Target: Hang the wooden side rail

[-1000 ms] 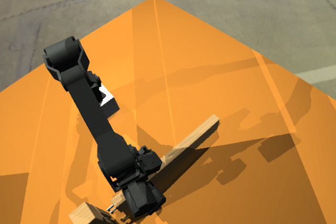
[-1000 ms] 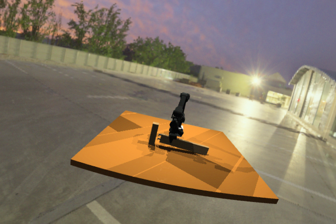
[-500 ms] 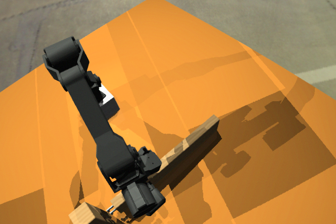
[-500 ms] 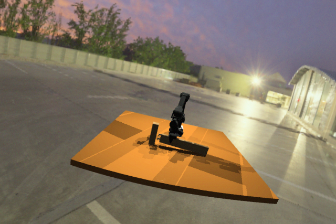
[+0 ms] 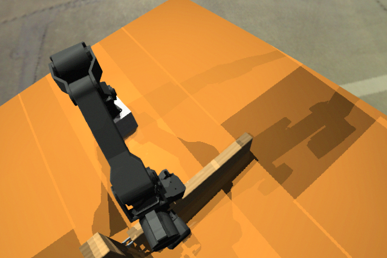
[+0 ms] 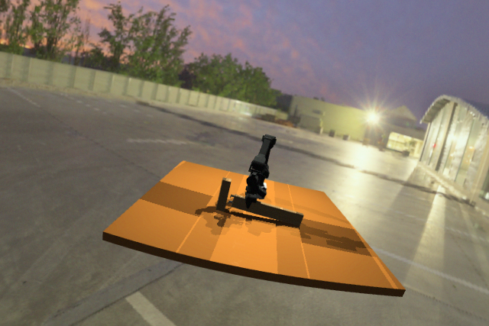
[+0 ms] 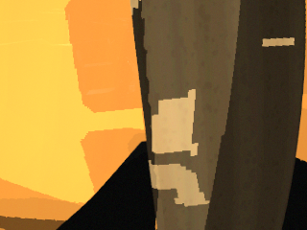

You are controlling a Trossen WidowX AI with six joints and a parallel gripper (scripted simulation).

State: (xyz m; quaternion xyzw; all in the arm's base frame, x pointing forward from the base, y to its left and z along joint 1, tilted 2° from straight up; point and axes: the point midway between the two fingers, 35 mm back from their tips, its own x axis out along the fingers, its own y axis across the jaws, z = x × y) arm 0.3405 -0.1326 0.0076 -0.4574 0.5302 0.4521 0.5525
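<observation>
The headboard post is 30 mm behind my gripper tip, 140 mm to the right of it and 40 mm above it.
</observation>
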